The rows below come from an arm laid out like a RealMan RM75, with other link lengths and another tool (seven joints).
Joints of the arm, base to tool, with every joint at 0 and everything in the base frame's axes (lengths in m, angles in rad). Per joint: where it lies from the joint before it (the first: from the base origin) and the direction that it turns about. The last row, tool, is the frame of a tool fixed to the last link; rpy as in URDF.
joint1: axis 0 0 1 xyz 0 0 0.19
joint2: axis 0 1 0 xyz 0 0 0
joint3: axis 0 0 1 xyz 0 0 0.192
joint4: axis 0 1 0 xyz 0 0 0
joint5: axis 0 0 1 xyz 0 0 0.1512
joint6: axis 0 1 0 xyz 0 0 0
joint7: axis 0 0 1 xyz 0 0 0.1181
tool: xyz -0.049 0.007 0.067 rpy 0 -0.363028 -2.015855
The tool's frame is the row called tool.
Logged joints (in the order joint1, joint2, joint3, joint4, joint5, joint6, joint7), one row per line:
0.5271 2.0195 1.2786 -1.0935 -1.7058 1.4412 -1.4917
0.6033 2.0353 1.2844 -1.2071 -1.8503 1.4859 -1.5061
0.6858 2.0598 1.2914 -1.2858 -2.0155 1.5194 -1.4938
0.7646 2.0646 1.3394 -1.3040 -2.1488 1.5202 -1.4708
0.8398 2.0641 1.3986 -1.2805 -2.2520 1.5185 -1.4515
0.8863 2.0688 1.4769 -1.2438 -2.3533 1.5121 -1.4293
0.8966 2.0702 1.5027 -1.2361 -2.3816 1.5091 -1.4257
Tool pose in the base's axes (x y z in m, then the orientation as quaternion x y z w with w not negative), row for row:
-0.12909 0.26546 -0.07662 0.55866 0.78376 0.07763 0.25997
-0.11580 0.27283 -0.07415 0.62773 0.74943 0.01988 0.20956
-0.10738 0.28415 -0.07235 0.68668 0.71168 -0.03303 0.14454
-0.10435 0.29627 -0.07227 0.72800 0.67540 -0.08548 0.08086
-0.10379 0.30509 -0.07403 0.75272 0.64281 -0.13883 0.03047
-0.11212 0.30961 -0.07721 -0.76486 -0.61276 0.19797 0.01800
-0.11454 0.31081 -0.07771 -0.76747 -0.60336 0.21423 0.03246
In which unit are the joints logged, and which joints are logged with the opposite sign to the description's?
The joints are logged in radians. Opposite sign: joint1, joint2, joint4, joint5.
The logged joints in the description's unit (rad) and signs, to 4 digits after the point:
-0.5271 -2.0195 1.2786 1.0935 1.7058 1.4412 -1.4917
-0.6033 -2.0353 1.2844 1.2071 1.8503 1.4859 -1.5061
-0.6858 -2.0598 1.2914 1.2858 2.0155 1.5194 -1.4938
-0.7646 -2.0646 1.3394 1.3040 2.1488 1.5202 -1.4708
-0.8398 -2.0641 1.3986 1.2805 2.2520 1.5185 -1.4515
-0.8863 -2.0688 1.4769 1.2438 2.3533 1.5121 -1.4293
-0.8966 -2.0702 1.5027 1.2361 2.3816 1.5091 -1.4257

